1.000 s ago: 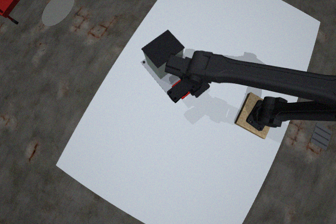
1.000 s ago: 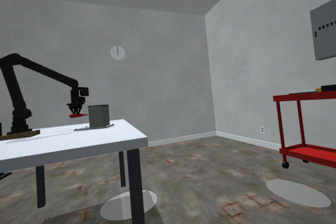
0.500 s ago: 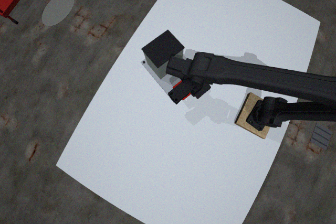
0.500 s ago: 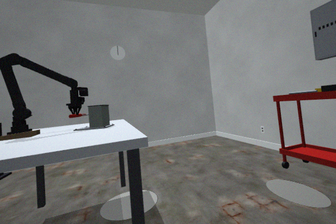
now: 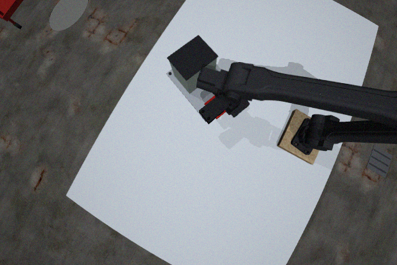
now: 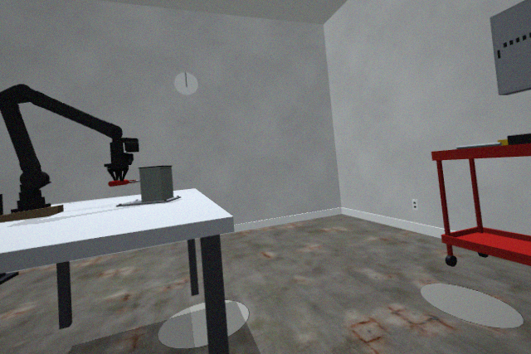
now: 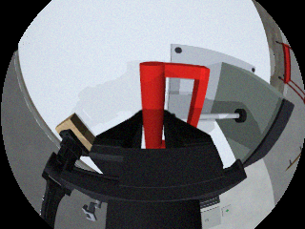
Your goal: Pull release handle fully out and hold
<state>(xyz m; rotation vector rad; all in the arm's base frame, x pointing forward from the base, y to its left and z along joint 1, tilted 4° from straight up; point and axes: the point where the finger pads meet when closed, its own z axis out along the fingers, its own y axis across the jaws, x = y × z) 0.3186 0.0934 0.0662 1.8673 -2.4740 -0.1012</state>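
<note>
The release handle lies 5 cm ahead of my hand, 2 cm to the right of it and 1 cm below it. Also, from my hand: baseplate: 15 cm ahead, 11 cm below, 4 cm to the right.
</note>
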